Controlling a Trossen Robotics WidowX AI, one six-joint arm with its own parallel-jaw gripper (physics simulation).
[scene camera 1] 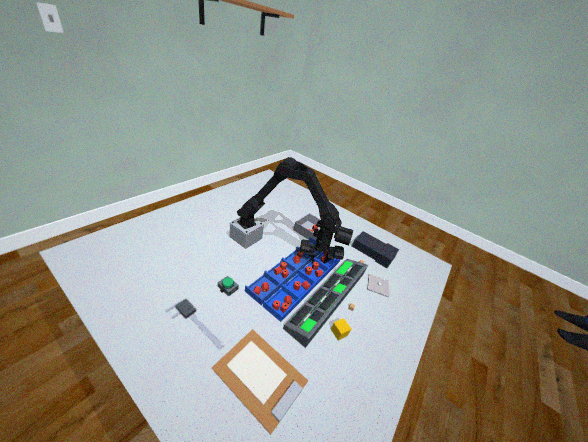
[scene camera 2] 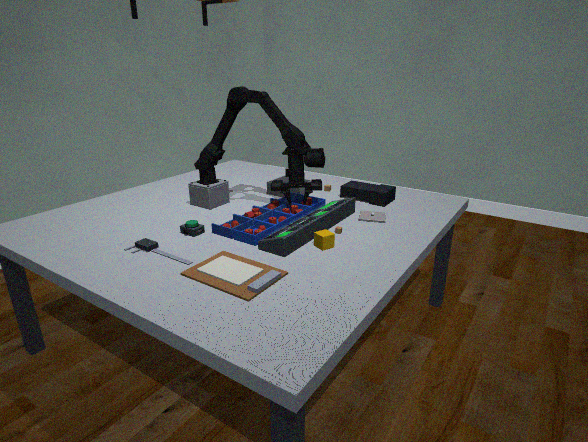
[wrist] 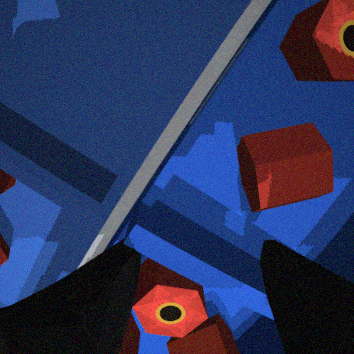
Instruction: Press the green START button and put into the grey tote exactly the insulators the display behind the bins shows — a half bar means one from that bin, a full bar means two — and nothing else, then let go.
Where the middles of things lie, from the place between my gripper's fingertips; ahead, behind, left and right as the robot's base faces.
The black box (scene camera 2: 381,195) lies 320 mm to the left of my hand, 100 mm ahead of it and 10 mm above it.
